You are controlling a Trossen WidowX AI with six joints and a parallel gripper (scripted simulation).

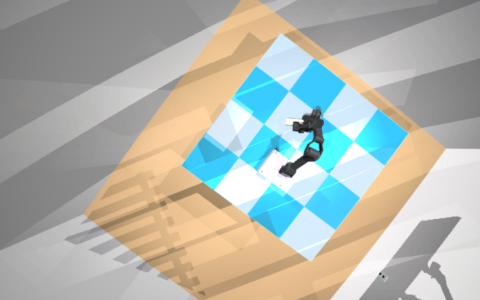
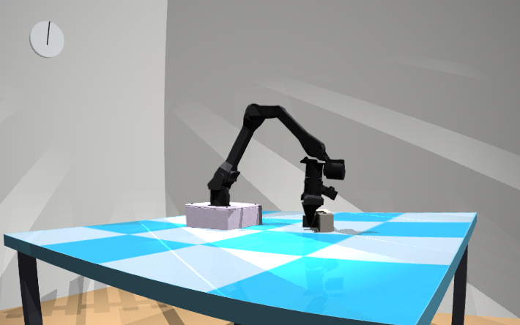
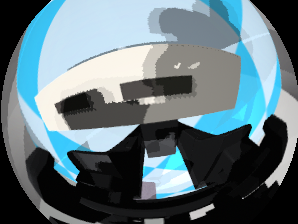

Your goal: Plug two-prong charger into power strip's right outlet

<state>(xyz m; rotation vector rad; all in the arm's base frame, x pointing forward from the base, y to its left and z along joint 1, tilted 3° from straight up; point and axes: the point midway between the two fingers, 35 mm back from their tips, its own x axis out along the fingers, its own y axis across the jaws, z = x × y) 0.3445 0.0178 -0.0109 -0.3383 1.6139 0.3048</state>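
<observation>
Right now my gripper tip is 20 mm short of the dark charger, 10 mm to the right of it and 10 mm below it.
</observation>
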